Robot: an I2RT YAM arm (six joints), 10 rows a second.
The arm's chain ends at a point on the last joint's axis. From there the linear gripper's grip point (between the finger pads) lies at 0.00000 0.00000 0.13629 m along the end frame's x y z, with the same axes.
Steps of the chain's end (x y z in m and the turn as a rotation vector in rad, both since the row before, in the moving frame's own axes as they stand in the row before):
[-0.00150 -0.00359 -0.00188 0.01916 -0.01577 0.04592]
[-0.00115 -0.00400 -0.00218 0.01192 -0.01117 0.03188]
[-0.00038 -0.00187 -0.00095 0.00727 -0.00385 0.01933]
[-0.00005 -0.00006 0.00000 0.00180 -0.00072 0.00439]
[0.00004 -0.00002 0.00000 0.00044 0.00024 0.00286]
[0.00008 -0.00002 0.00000 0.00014 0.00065 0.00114]
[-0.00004 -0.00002 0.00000 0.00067 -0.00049 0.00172]
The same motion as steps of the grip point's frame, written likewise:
[-0.00359 -0.00625 -0.00192 0.01916 -0.01577 0.04592]
[-0.00265 -0.00565 -0.00220 0.01192 -0.01117 0.03188]
[-0.00090 -0.00287 -0.00095 0.00727 -0.00385 0.01933]
[-0.00015 -0.00031 0.00000 0.00180 -0.00072 0.00439]
[0.00007 -0.00008 0.00000 0.00044 0.00024 0.00286]
[0.00017 -0.00004 0.00000 0.00014 0.00065 0.00114]
[-0.00011 -0.00011 0.00000 0.00067 -0.00049 0.00172]

